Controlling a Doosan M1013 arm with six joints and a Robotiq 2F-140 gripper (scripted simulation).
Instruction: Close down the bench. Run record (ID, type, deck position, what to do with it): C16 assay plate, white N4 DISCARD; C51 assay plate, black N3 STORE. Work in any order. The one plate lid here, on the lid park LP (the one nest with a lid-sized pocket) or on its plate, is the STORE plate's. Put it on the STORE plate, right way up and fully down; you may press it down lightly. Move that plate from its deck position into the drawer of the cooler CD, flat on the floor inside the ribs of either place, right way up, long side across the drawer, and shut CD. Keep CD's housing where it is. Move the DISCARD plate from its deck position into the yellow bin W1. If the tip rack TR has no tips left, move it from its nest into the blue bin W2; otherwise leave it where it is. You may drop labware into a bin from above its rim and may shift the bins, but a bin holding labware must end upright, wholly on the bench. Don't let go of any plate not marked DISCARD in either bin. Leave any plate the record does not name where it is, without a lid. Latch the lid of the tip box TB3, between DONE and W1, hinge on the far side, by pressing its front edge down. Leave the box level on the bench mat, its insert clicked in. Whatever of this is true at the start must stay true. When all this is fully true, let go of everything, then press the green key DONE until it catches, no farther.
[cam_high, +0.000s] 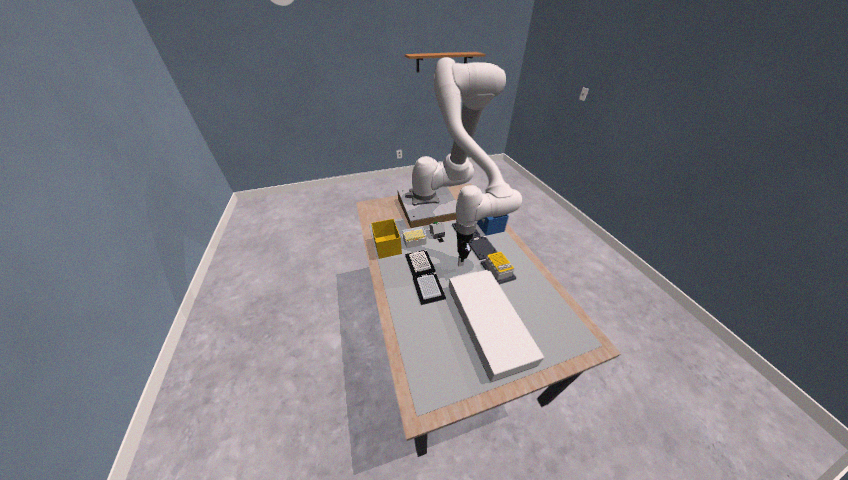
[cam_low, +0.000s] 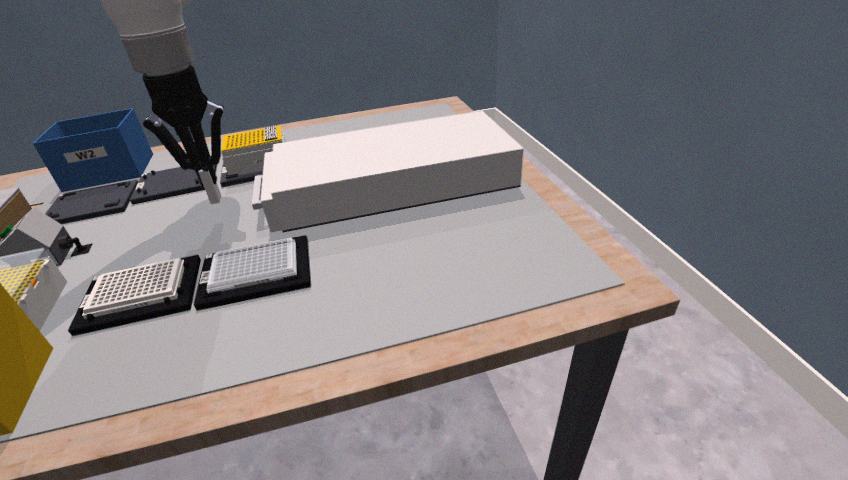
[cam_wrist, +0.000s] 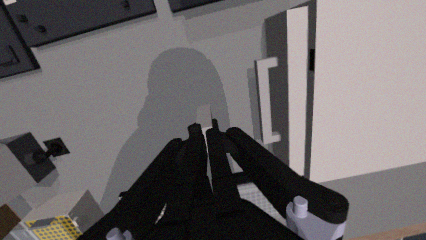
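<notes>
My hand is 200 mm to the left of the white plate, 80 mm past it and 50 mm above it. Also, from my hand: grey plate lid: 180 mm ahead, 40 mm below, 20 mm to the left; black plate: 180 mm ahead, 50 mm below, 20 mm to the left; yellow tip rack TR: 190 mm to the left, 40 mm ahead, 10 mm below.
</notes>
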